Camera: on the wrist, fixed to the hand. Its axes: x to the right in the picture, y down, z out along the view.
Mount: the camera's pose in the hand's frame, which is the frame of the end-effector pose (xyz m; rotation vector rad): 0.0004 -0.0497 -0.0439 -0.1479 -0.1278 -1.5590
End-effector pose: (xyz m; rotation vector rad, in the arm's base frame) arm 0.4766 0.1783 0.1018 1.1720 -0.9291 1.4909
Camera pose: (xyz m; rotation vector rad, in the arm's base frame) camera 0.5155 0.2310 0.0914 1.3195 -0.0021 0.0765
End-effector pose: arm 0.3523 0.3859 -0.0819 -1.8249 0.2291 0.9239
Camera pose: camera 0.4008 0.3708 -0.0393 -1.4348 -1.2131 -0.0928
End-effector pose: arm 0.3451 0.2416 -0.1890 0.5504 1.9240 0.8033
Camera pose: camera 0.3037 0.1946 -0.2107 -0.9301 1.5250 -0.1387
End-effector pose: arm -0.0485 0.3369 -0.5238 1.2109 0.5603 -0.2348
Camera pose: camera -0.0834 0.3604 -0.5750 0.3729 1.2879 -1.5265
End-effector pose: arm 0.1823 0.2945 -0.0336 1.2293 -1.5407 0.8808
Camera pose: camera 0.2408 0.3233 -0.0213 1.8343 -0.3352 -0.3445
